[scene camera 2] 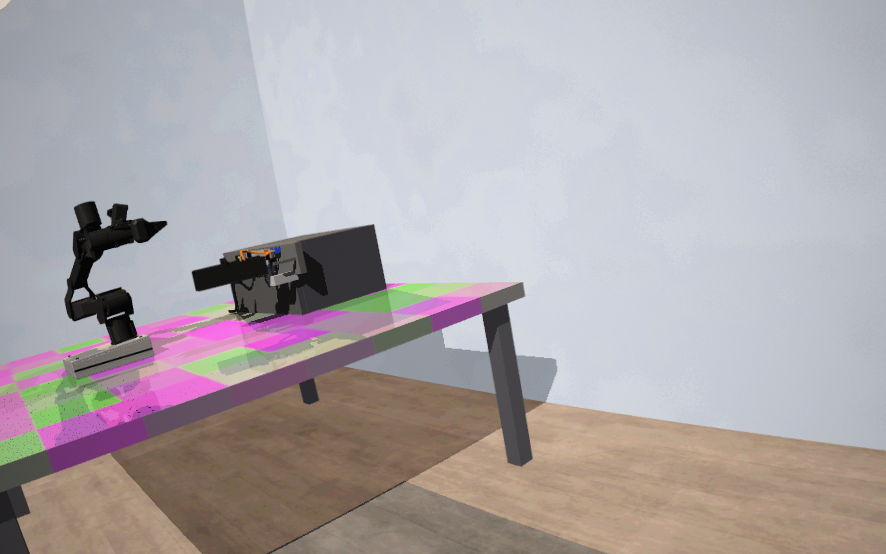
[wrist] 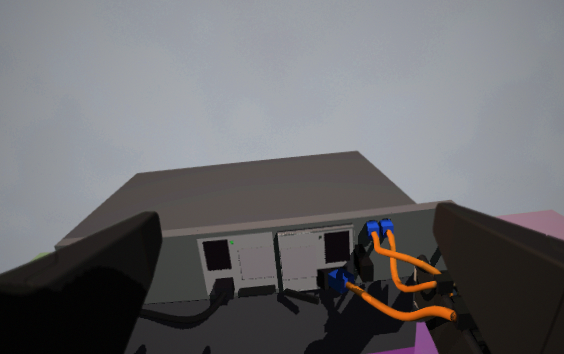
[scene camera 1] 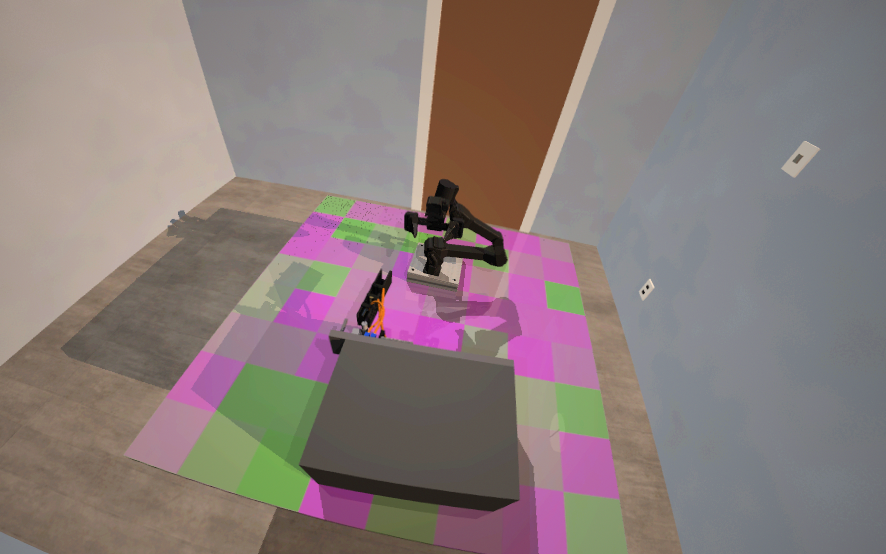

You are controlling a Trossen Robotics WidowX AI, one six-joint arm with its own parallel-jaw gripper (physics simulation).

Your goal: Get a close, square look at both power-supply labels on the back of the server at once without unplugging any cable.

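Places are measured from the arm's base along level axes (x ahead, y left, z up), in millimetres.
Pixels of known places: gripper, fingertip midpoint: (scene camera 2: 162, 223) (wrist: 298, 222) (scene camera 1: 429, 239); arm's base at its link origin: (scene camera 2: 124, 340) (scene camera 1: 432, 269).
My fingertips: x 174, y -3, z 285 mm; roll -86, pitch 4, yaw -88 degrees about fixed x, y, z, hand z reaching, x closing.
Note:
For each thing: its middle in the pictures, then the offset to it from my fingertips. "spot": a spot on its surface instead. Level surfaces: height alone.
- left label at a spot on its surface: (wrist: 257, 263) spot: dx +277, dy +54, dz -170 mm
- right label at a spot on its surface: (wrist: 298, 261) spot: dx +270, dy +6, dz -168 mm
- black power cable at a spot on its surface: (wrist: 185, 320) spot: dx +240, dy +141, dz -219 mm
- green checkered table at its surface level: dz -332 mm
The dark grey server (scene camera 1: 418, 418) (scene camera 2: 344, 271) (wrist: 260, 192) lies on the table, its back facing the arm. In the wrist view, the left label (wrist: 257, 263) and right label (wrist: 298, 261) are pale rectangles on two light power-supply faces. Both show low in the view, small, slightly tilted, with no readable text. A black power cable (wrist: 185, 320) runs to a plug under the left supply. Orange cables (wrist: 400, 265) (scene camera 1: 381, 307) (scene camera 2: 258, 251) with blue plugs are at the right; one blue plug sits near the right supply's lower corner. My gripper (scene camera 1: 432, 229) (scene camera 2: 156, 226) (wrist: 298, 222) is open and empty, well back from the server.
A black cable-management arm (scene camera 1: 372, 301) (scene camera 2: 228, 273) sticks out from the server's back towards the robot, on the right side in the wrist view. The arm's light base (scene camera 1: 434, 279) (scene camera 2: 111, 357) stands on the magenta and green checkered table (scene camera 1: 274, 405) (scene camera 2: 405, 303). A brown door (scene camera 1: 503, 97) is behind the arm.

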